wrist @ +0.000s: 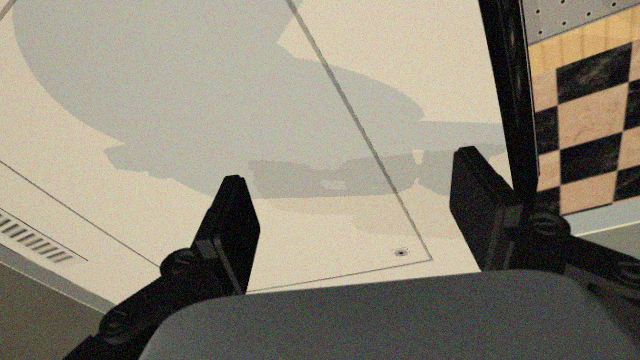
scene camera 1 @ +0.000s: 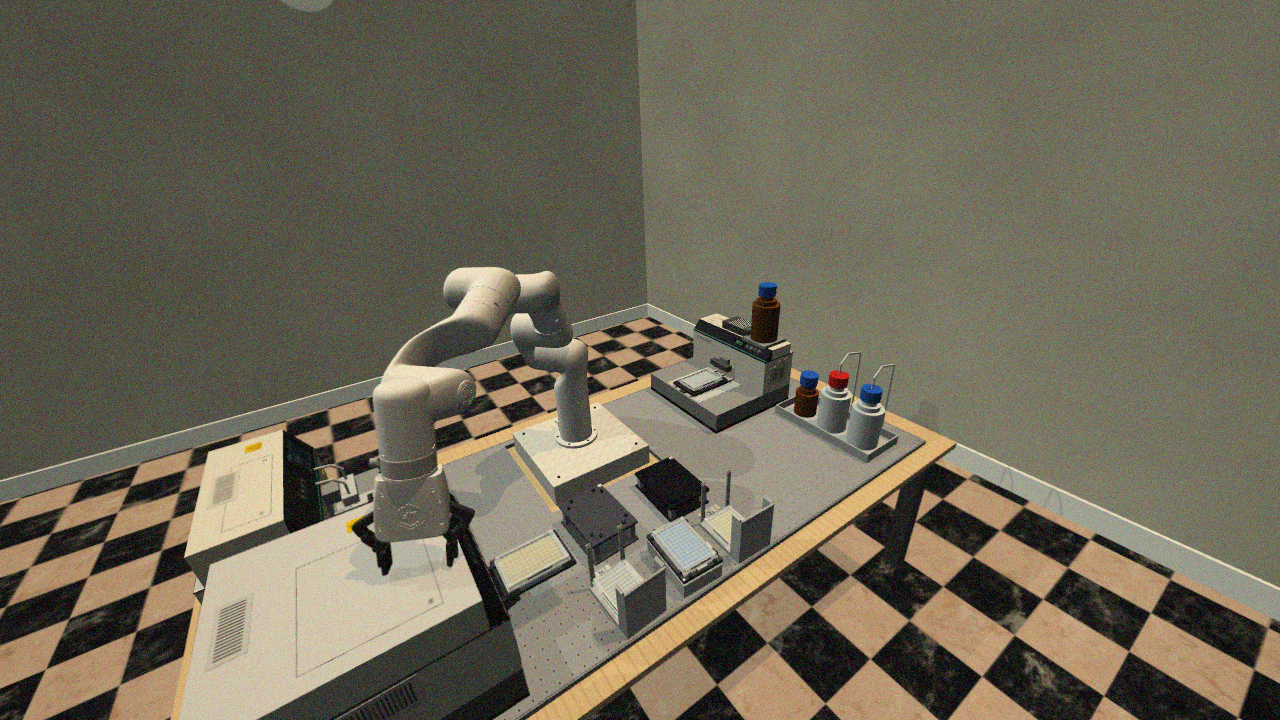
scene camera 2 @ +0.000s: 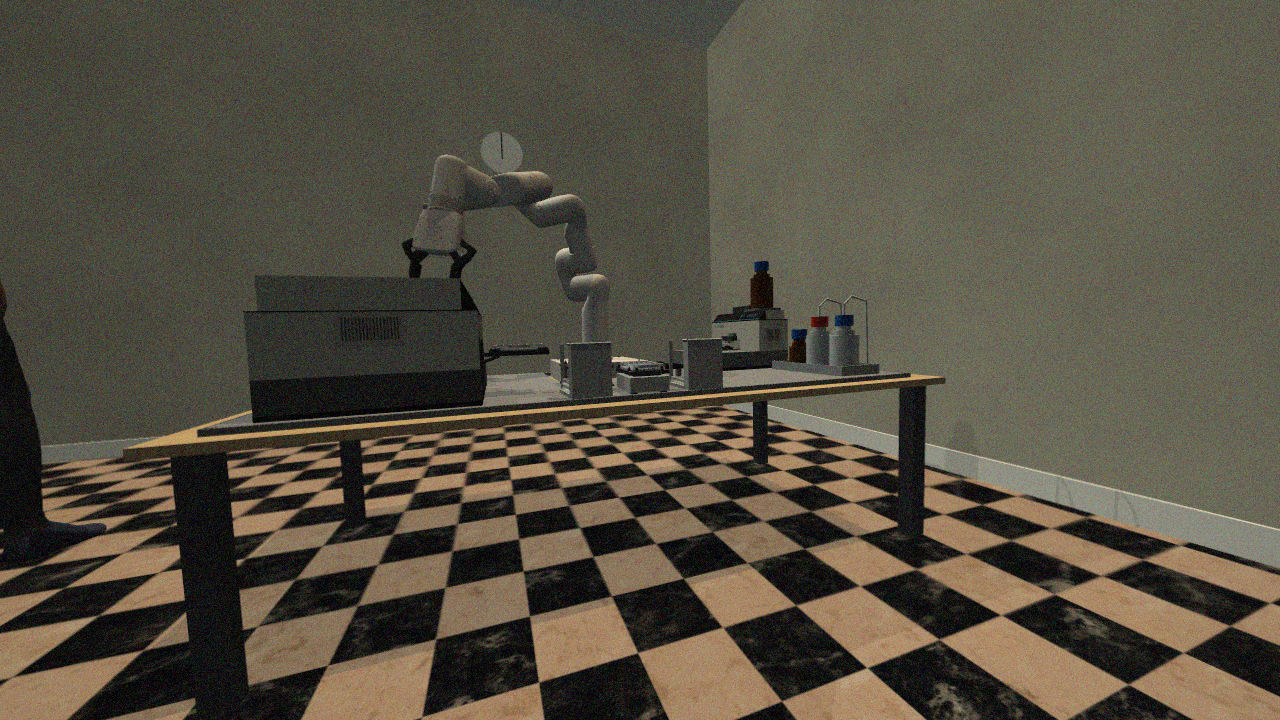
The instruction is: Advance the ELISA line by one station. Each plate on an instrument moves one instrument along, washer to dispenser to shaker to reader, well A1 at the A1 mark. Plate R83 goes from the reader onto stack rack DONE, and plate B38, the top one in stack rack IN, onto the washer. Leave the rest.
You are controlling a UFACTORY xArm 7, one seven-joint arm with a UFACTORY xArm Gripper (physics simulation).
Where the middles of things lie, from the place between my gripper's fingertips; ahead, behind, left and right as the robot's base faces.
The pale yellow well plate (scene camera 1: 527, 562) is 10 mm behind my hand, 190 mm to the left of it and 160 mm below it. Round my hand: shaker (scene camera 1: 707, 573) 150 mm ahead, 460 mm to the left, 250 mm below; then dark plate holder (scene camera 1: 508, 596) 20 mm behind, 170 mm to the left, 170 mm below; then blue-tinted plate (scene camera 1: 688, 551) 150 mm ahead, 460 mm to the left, 220 mm below.
